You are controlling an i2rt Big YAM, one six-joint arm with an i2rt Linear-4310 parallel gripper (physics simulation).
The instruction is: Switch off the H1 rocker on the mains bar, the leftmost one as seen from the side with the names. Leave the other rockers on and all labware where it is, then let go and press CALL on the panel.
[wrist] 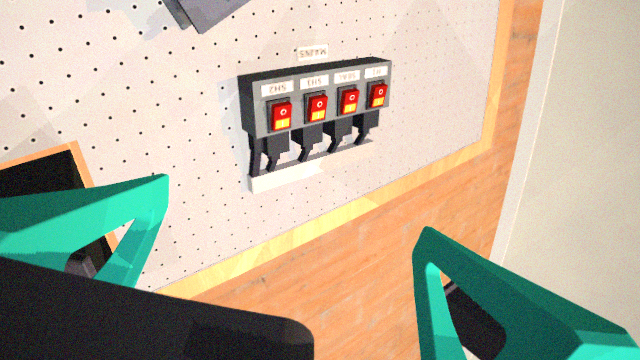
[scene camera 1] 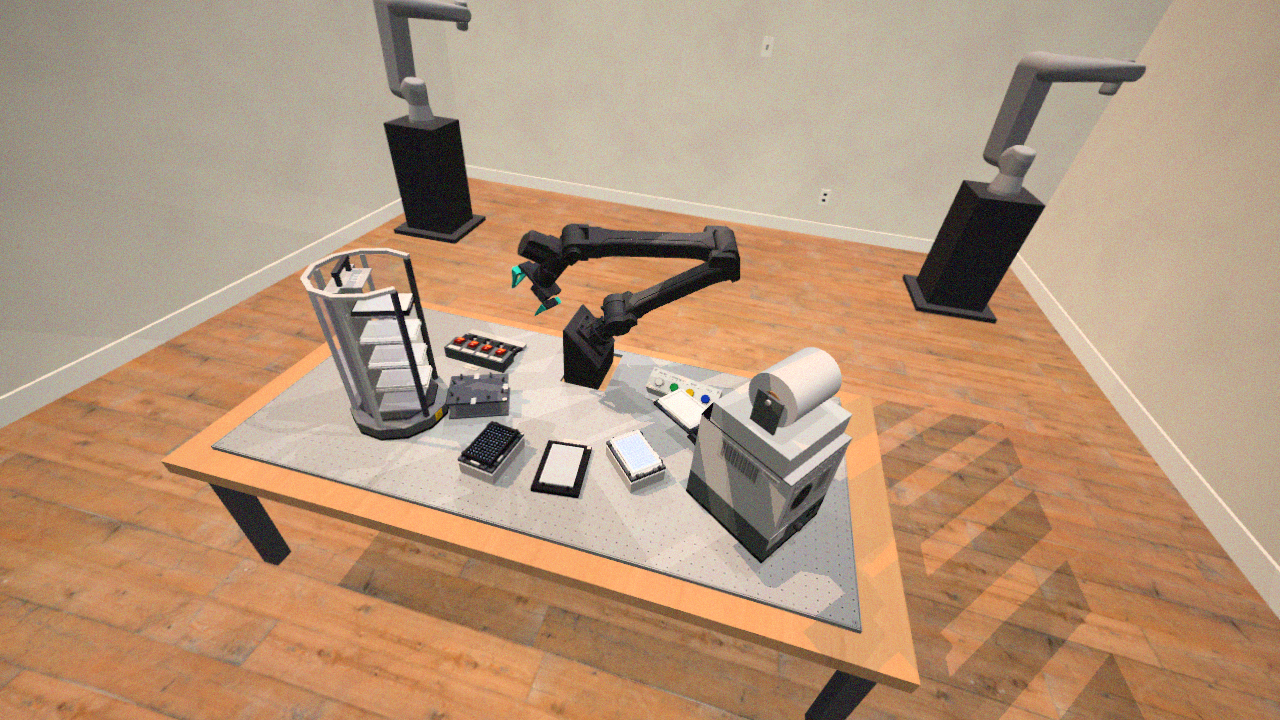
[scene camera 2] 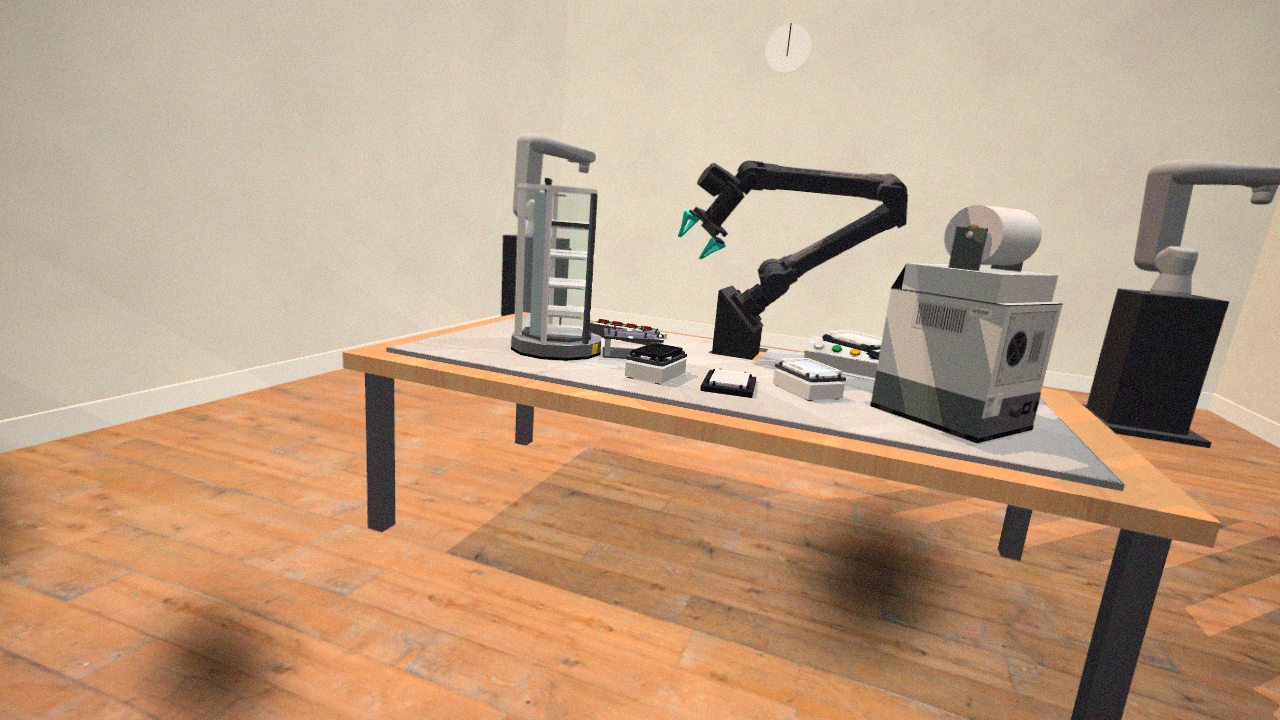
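Seen in the pictures: gripper, between the fingertips: [wrist: 297, 216] [scene camera 1: 524, 301] [scene camera 2: 689, 247]; arm's base, origin of its link: [scene camera 1: 592, 336] [scene camera 2: 743, 309].
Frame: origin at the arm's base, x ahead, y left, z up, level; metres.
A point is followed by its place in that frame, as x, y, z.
Note:
The mains bar [scene camera 1: 478, 360] @(0.098, -0.347, -0.108) [scene camera 2: 631, 334] [wrist: 298, 108] @(0.060, -0.314, -0.092) stands at the back left of the table. Its four red rockers show in the wrist view with name labels upside down. The H1 rocker [wrist: 378, 95] @(0.048, -0.434, -0.082) [scene camera 1: 459, 340] @(0.052, -0.433, -0.080) is rightmost in the wrist view and leftmost in scene camera 1. All four rockers sit at a like tilt, with the orange I half showing. My gripper [scene camera 1: 527, 299] @(0.137, -0.153, 0.174) [scene camera 2: 691, 247] @(0.137, -0.153, 0.174) [wrist: 297, 216] @(0.137, -0.153, 0.174) is open and empty, high above the table, to the right of the bar in the scene views. The panel [scene camera 1: 682, 384] @(0.072, 0.306, -0.061) [scene camera 2: 841, 361] @(0.103, 0.301, -0.097) has green, yellow and blue buttons; its names are unreadable.
A tall plate carousel [scene camera 1: 398, 422] @(0.434, -0.396, -0.078) [scene camera 2: 554, 346] @(0.449, -0.409, -0.096) stands left of the bar. A dark grey block [scene camera 1: 479, 394] @(0.279, -0.247, -0.072) lies in front of it. Several plates and holders sit farther forward. A boxy machine with a roll [scene camera 1: 760, 483] @(0.514, 0.522, 0.089) [scene camera 2: 966, 358] @(0.518, 0.529, 0.028) stands at the right, beside the panel.

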